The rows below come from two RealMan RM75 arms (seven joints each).
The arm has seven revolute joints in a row. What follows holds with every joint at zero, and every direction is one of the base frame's.
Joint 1 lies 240.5 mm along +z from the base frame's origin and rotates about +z.
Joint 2 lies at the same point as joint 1 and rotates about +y.
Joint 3 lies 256 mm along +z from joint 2 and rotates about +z.
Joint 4 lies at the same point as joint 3 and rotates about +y.
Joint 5 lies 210 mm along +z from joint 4 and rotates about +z.
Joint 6 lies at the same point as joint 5 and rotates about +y.
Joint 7 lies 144 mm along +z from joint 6 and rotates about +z.
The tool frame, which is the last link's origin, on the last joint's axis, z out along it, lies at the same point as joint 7; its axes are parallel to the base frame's.
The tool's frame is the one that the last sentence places.
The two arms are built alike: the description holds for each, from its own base.
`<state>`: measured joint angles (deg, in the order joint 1, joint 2, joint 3, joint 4, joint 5, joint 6, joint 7); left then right.
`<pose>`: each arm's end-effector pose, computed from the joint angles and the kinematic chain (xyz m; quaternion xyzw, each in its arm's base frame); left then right.
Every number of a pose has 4 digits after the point. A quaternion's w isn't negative.
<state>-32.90 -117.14 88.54 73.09 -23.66 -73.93 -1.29 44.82 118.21 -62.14 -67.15 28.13 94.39 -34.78</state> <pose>-0.2063 0.3759 -0.0096 -0.7874 -0.5118 0.1311 0.3177 0.1763 0.3870 0.0303 -0.8929 0.3939 -0.1437 0.1640</pose>
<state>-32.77 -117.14 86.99 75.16 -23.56 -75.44 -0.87 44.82 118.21 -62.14 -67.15 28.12 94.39 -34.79</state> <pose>-0.2014 0.3769 -0.0013 -0.7876 -0.5114 0.1234 0.3209 0.1763 0.3870 0.0303 -0.8929 0.3939 -0.1438 0.1641</pose>
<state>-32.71 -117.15 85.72 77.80 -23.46 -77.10 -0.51 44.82 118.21 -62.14 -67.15 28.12 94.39 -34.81</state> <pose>-0.1937 0.3776 0.0072 -0.7902 -0.5069 0.1147 0.3248 0.1763 0.3870 0.0303 -0.8930 0.3937 -0.1438 0.1640</pose>
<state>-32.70 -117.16 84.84 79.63 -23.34 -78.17 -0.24 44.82 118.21 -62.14 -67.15 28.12 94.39 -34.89</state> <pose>-0.1883 0.3781 0.0134 -0.7921 -0.5030 0.1085 0.3284 0.1763 0.3870 0.0303 -0.8932 0.3931 -0.1440 0.1639</pose>
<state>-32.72 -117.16 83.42 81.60 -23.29 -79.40 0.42 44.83 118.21 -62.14 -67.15 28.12 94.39 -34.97</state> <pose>-0.1830 0.3790 0.0216 -0.7940 -0.4988 0.1006 0.3327 0.1762 0.3871 0.0303 -0.8935 0.3924 -0.1441 0.1639</pose>
